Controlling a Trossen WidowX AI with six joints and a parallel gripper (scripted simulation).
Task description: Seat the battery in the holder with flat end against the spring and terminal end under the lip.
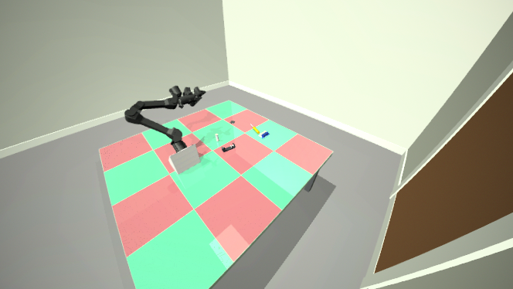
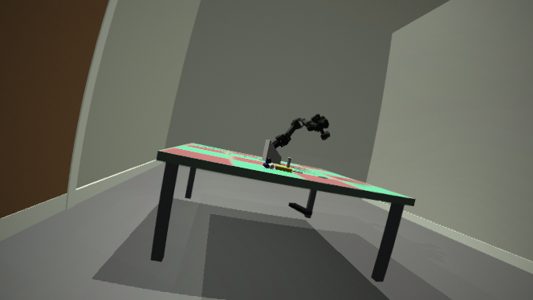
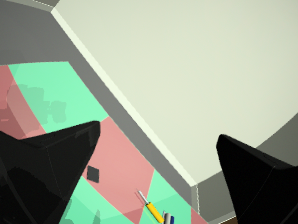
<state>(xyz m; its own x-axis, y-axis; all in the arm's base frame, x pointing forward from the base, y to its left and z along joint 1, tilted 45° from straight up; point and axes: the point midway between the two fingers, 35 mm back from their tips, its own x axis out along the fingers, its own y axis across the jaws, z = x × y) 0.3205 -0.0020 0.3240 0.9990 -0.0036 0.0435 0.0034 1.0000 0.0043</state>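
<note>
The battery is 80 mm behind my gripper tip, 190 mm to the right of it and 280 mm below it. Round my gripper tip: battery blister pack: 230 mm ahead, 430 mm to the right, 310 mm below; yellow screwdriver: 240 mm ahead, 310 mm to the right, 300 mm below.
</note>
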